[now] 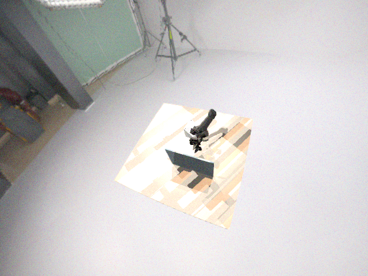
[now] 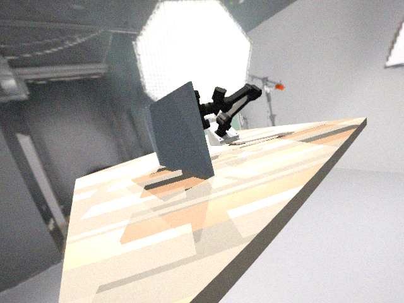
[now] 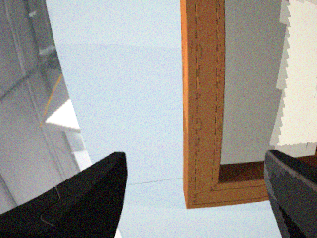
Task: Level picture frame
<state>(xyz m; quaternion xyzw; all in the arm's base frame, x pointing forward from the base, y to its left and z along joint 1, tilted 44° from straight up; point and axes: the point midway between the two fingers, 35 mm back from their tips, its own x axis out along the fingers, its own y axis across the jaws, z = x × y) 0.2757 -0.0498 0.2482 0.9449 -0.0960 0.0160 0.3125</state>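
Now: gripper tip 70 mm short of the picture frame, 10 mm to the left of it and 60 mm above it. From my gripper tip the other things lie so: wall panel 80 mm ahead, 20 mm to the right, 80 mm below.
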